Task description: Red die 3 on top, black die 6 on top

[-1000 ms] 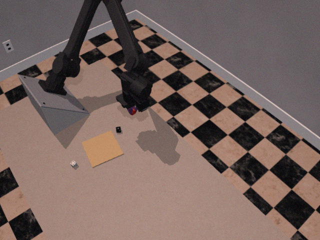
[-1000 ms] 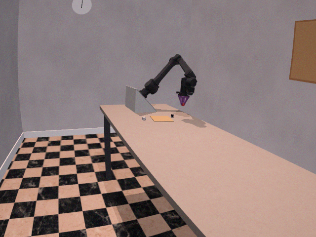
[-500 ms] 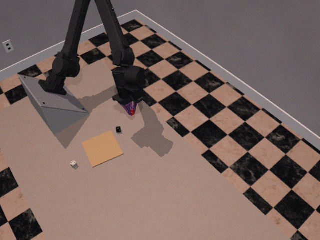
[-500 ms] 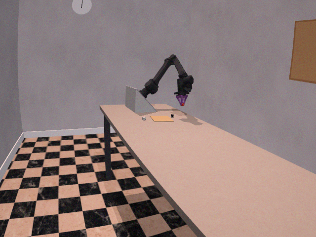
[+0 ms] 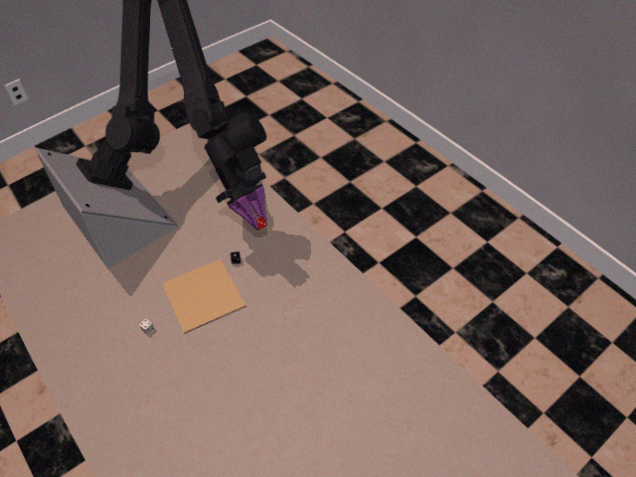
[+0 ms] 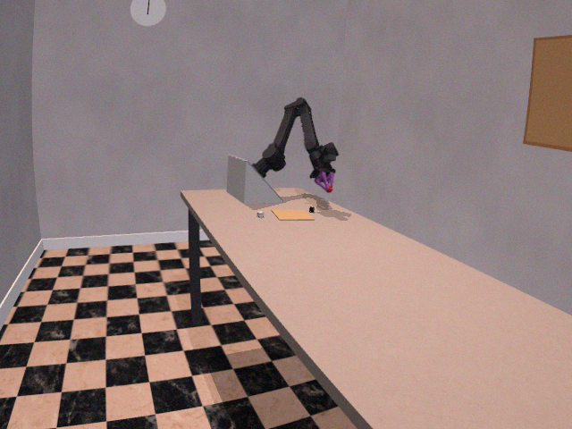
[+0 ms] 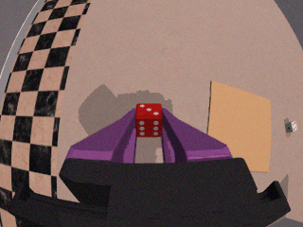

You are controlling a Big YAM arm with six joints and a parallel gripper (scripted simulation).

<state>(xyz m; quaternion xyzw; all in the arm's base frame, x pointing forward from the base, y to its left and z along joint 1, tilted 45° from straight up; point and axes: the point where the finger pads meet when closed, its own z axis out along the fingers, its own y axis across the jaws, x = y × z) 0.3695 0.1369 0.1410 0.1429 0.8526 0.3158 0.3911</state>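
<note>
My gripper is now 9 cm above the black die, 6 cm to the left of it and 2 cm past it. Round my hand: orange mat (17 cm to the right, 10 cm below, 1 cm ahead); white die (30 cm to the right, 9 cm below, 1 cm ahead); red die (right at my hand).
</note>
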